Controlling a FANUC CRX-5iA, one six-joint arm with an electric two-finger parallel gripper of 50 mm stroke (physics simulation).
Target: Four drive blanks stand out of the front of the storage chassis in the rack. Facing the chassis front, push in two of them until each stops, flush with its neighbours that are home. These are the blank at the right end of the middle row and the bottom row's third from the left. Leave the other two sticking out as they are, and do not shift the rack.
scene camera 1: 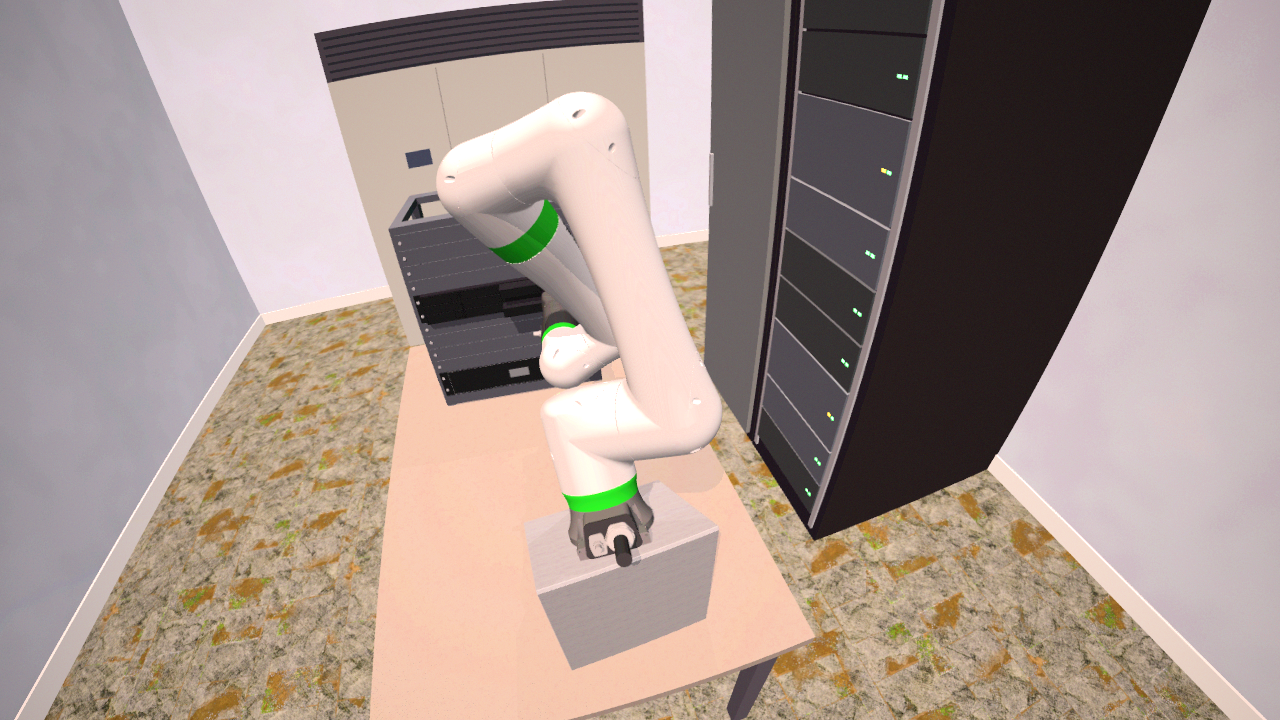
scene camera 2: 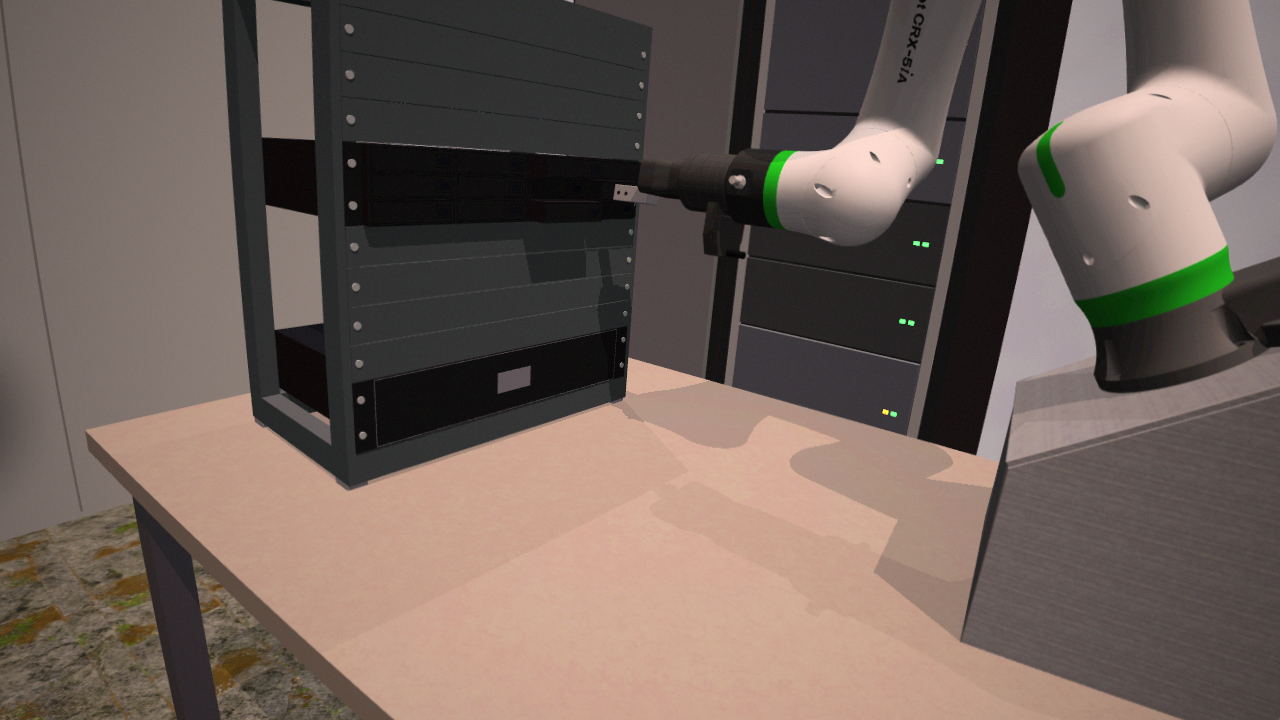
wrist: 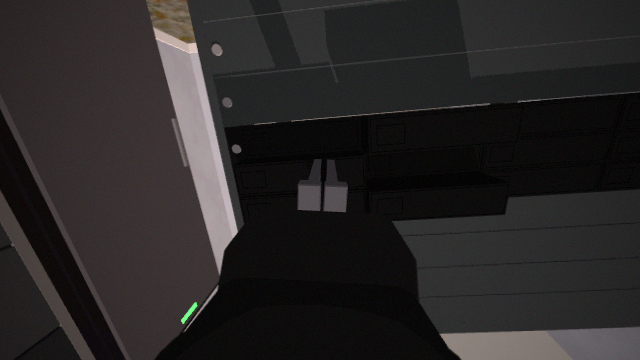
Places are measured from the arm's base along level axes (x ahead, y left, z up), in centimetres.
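Pixels of known places: gripper, fingertip midpoint: (scene camera 2: 617,192) (wrist: 323,172); arm's base, origin of the base link: (scene camera 1: 612,527) (scene camera 2: 1183,360).
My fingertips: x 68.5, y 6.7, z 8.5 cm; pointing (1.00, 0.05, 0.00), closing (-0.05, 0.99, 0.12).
Observation:
For each thing: its top centre in the pictures, then the offset to it from my fingertips. "pt": a spot on its surface instead. Level surfaces: height alone.
- storage chassis, surface spot: (scene camera 2: 429,188) pt dy +29.2, dx +1.3, dz +0.0 cm
- rack, surface spot: (scene camera 2: 332,268) (scene camera 1: 423,335) pt dy +39.9, dx +3.5, dz -8.8 cm
- middle row's right-end blank, middle of its top: (wrist: 307,173) (scene camera 2: 597,178) dy -1.7, dx +6.2, dz +1.6 cm
- top row's third blank, middle of its top: (wrist: 408,193) (scene camera 2: 546,155) (scene camera 1: 518,277) dy +9.2, dx +5.0, dz +4.4 cm
- wooden table, its level: dz -35.7 cm
The storage chassis (scene camera 2: 429,188) sits in the rack (scene camera 2: 332,268) (scene camera 1: 425,331). The wrist view is upside down. There, the middle row's right-end blank (wrist: 290,175) seems to stand out, with a dark strip along its lower edge. The bottom row's third blank from the left (wrist: 440,130) seems to stand proud of its right neighbour. The top row's third blank (wrist: 440,200) clearly sticks out. The top row's right-end blank (wrist: 257,207) is partly hidden. My gripper (wrist: 323,172) (scene camera 2: 616,191) (scene camera 1: 537,334) is shut and empty, fingertips before the right-end middle blank's lower part; contact cannot be told.
The rack stands on the wooden table (scene camera 2: 501,573) (scene camera 1: 465,519). A tall server cabinet (scene camera 1: 1011,268) stands to the right of the table. The arm rises from a grey pedestal (scene camera 1: 635,600) (scene camera 2: 1127,528) on the table. The arm hides the chassis's right part in scene camera 1.

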